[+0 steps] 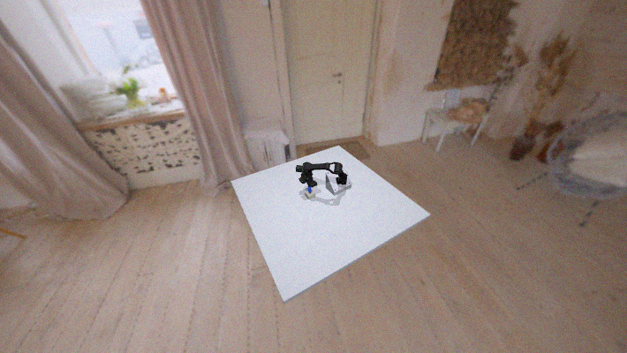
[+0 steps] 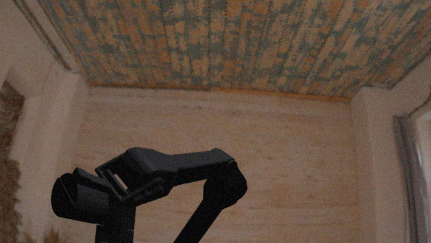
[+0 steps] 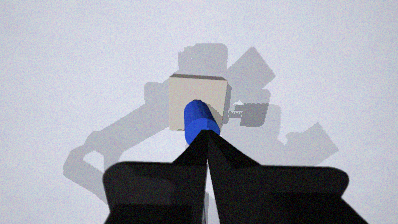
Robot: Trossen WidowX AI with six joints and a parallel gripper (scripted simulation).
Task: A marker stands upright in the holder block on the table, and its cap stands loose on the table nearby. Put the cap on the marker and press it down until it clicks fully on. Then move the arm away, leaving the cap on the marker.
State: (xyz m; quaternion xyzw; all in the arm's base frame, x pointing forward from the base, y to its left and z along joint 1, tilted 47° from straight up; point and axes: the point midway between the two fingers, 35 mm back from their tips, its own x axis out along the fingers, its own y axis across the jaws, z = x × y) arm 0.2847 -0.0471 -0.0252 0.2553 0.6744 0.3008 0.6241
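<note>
The blue marker cap is 2 cm below my gripper tip.
</note>
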